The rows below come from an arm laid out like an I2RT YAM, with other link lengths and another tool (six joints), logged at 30 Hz.
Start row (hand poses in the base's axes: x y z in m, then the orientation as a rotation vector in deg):
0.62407, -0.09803, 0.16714, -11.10, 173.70, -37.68
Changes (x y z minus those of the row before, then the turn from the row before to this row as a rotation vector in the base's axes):
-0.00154, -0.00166, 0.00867, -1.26, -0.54, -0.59
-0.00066, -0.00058, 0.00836, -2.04, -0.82, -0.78
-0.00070, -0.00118, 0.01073, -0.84, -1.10, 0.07
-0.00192, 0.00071, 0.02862, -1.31, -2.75, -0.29
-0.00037, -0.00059, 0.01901, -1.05, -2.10, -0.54
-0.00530, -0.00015, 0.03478, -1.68, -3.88, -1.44
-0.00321, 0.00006, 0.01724, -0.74, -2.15, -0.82
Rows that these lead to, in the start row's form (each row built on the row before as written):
0.62253, -0.09969, 0.17581, -10.04, 173.01, -39.58
0.62187, -0.10027, 0.18417, -8.62, 171.84, -42.63
0.62117, -0.10145, 0.19490, -8.30, 170.50, -43.72
0.61925, -0.10074, 0.22352, -6.79, 167.55, -45.25
0.61888, -0.10133, 0.24253, -5.21, 165.35, -46.49
0.61358, -0.10148, 0.27731, -1.71, 161.45, -48.39
0.61037, -0.10142, 0.29455, 0.24, 159.34, -49.12

